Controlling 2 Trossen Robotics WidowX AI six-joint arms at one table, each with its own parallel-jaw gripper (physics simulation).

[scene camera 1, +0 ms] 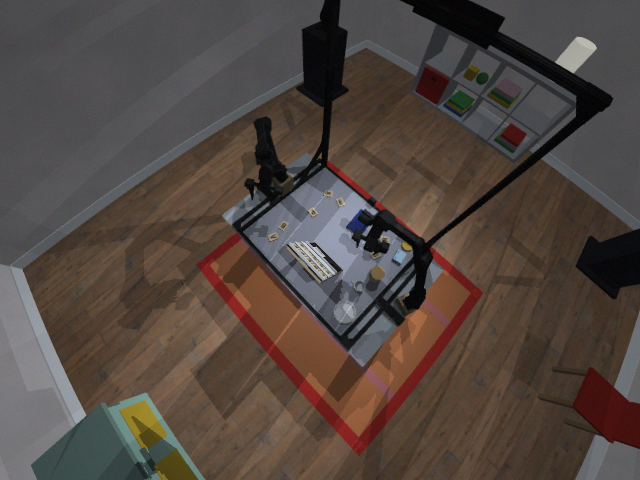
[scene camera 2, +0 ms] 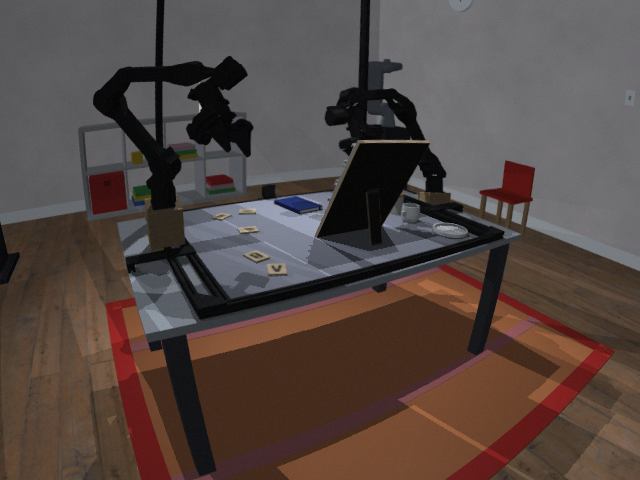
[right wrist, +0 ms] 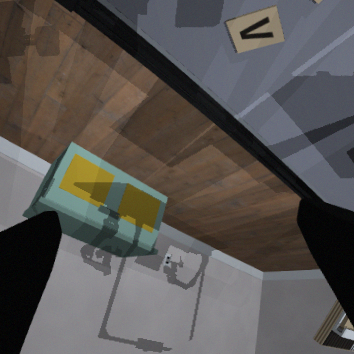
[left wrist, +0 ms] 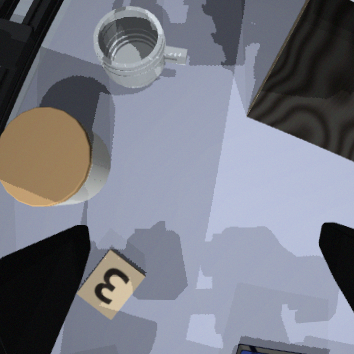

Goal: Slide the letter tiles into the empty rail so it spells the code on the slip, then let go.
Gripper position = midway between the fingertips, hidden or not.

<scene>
My left gripper [scene camera 2: 367,166] is open and holds nothing. Also in view: a tan-lidded container [left wrist: 58,160]. My right gripper [scene camera 2: 239,153] is open, holding nothing.
My left gripper also shows in the left wrist view [left wrist: 206,236]. My right gripper also shows in the right wrist view [right wrist: 180,216]. The right wrist view misses the tan-lidded container: it is out of frame.
</scene>
